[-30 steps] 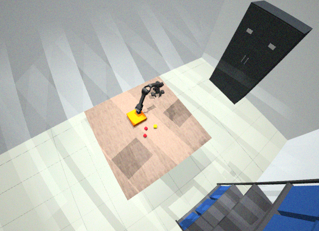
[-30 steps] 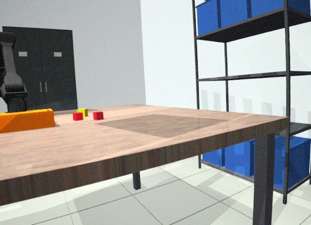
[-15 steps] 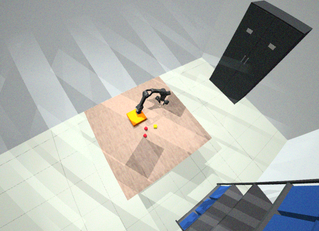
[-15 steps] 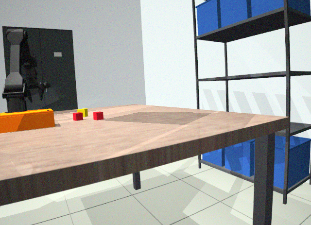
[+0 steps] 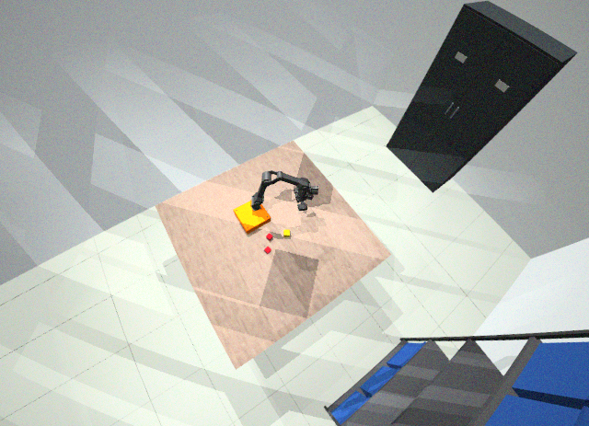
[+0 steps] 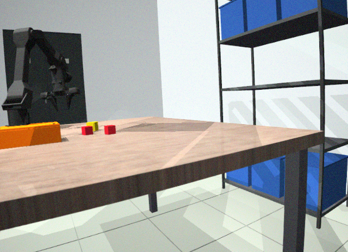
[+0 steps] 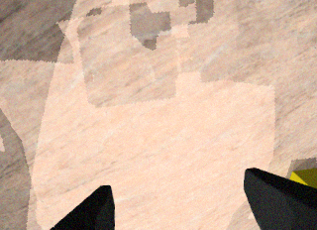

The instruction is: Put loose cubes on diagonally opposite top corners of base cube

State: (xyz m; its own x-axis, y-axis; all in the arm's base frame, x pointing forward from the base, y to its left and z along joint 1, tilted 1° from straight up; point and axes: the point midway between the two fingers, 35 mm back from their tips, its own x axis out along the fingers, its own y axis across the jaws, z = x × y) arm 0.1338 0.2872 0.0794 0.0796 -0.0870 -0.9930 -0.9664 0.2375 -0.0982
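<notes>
Right now the yellow base cube is 150 mm to the right of my gripper tip, 140 mm ahead of it and 80 mm below it. Also, from my gripper tip: red cube (330 mm to the right, 200 mm ahead, 80 mm below).
</notes>
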